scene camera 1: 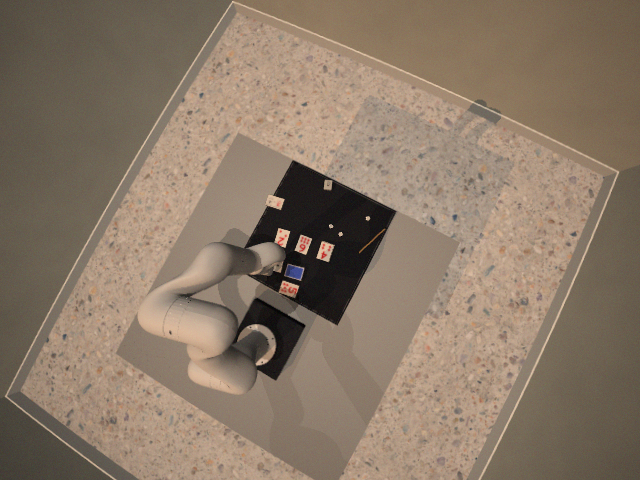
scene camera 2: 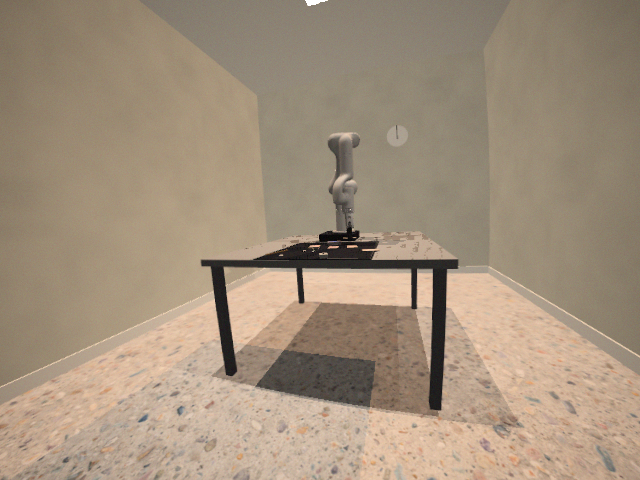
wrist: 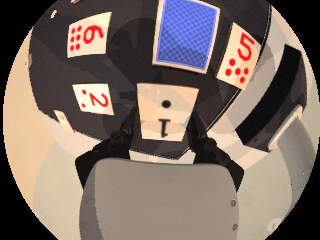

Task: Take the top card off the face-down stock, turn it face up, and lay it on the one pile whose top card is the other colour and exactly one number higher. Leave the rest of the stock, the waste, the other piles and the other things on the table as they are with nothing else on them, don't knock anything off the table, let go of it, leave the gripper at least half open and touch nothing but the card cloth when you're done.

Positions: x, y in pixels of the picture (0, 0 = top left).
Scene:
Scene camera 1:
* black card cloth: 308, 209
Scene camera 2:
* black card cloth: 294, 252
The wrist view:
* my gripper: 164, 117
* black card cloth: 128, 60

